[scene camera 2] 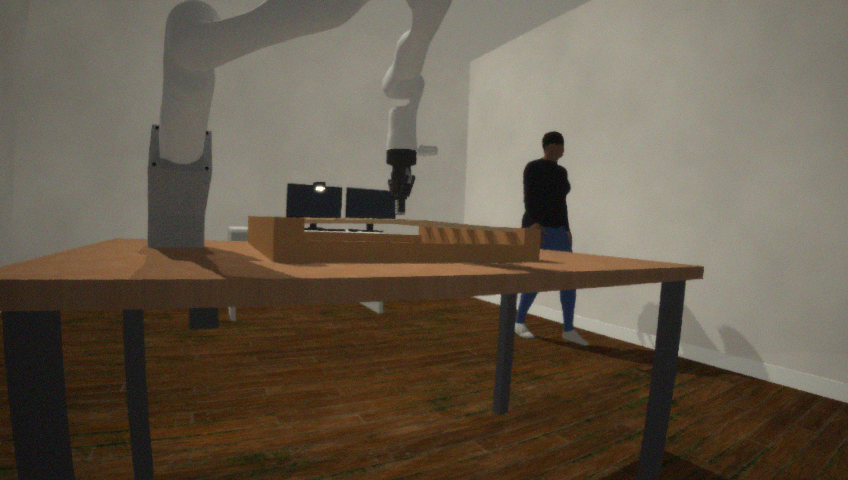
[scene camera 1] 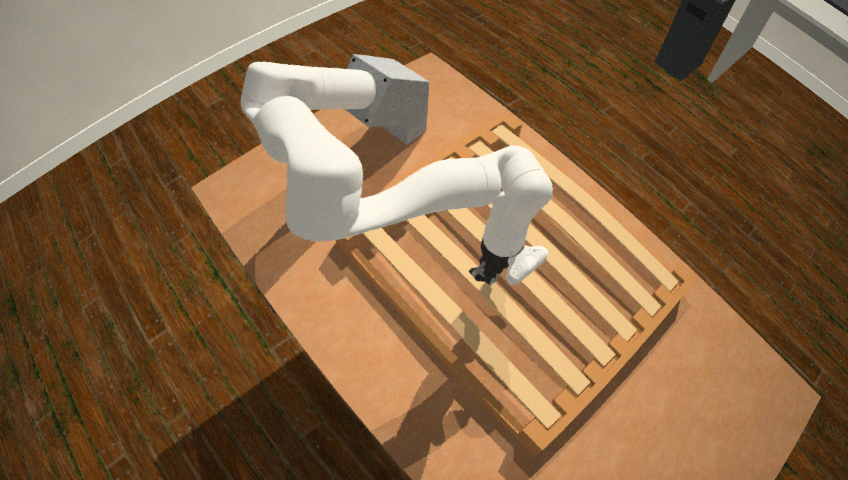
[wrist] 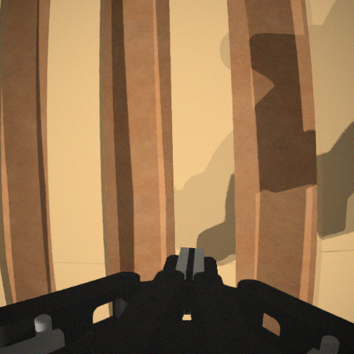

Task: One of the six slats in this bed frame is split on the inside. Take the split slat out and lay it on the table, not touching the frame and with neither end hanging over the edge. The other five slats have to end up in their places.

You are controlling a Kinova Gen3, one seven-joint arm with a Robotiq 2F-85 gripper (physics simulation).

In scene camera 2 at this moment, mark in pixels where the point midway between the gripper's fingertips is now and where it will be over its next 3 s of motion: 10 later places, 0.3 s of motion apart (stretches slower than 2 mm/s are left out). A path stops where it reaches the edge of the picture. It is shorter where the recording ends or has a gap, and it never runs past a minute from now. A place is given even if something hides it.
The gripper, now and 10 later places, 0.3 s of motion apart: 400,215; 401,221; 401,222; 401,217; 400,214; 397,214; 395,214; 391,214; 391,215; 392,218; 392,226
